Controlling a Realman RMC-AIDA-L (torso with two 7-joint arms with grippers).
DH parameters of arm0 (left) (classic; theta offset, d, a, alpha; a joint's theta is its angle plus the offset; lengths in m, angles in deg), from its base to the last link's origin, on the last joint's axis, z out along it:
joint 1: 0 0.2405 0 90
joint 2: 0 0 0 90
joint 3: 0 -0.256 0 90
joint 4: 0 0 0 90
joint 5: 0 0.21 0 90
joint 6: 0 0 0 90
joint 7: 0 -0.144 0 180
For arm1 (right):
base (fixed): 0 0 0 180
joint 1: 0 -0.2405 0 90
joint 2: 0 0 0 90
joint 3: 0 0.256 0 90
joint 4: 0 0 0 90
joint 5: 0 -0.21 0 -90
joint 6: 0 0 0 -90
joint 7: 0 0.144 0 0
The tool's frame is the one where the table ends.
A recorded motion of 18 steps. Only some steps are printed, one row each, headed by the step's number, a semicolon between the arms.
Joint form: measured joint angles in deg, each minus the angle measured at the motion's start. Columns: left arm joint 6, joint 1, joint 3, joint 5, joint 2, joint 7, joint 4; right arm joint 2, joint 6, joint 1, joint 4, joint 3, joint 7, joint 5.
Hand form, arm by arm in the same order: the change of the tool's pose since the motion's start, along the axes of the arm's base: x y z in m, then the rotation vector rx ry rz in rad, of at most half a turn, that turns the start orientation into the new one. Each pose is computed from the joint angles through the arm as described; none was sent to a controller.
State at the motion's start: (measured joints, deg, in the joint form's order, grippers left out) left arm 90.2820 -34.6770 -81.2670 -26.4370 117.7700 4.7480 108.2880; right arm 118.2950 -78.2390 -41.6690 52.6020 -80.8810 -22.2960 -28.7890
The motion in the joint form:
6: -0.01 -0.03 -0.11 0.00 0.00 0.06 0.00; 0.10 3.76 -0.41 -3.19 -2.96 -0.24 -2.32
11: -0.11 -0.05 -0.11 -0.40 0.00 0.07 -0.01; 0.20 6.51 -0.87 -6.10 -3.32 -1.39 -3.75
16: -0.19 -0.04 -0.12 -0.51 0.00 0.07 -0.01; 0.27 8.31 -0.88 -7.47 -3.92 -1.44 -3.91
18: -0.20 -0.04 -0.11 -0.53 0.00 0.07 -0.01; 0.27 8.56 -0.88 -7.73 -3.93 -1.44 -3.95
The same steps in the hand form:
6: 0.0004 -0.0001 -0.0004 -0.0010 0.0003 -0.0007; 0.0027 -0.0015 -0.0140 -0.0100 0.0092 0.0134
11: 0.0013 -0.0004 -0.0010 -0.0048 -0.0052 -0.0038; 0.0070 -0.0010 -0.0210 -0.0076 0.0246 0.0160
16: 0.0016 -0.0004 -0.0011 -0.0054 -0.0070 -0.0050; 0.0111 -0.0010 -0.0244 0.0007 0.0206 0.0167
18: 0.0016 -0.0004 -0.0011 -0.0054 -0.0074 -0.0051; 0.0120 -0.0010 -0.0248 0.0024 0.0207 0.0149

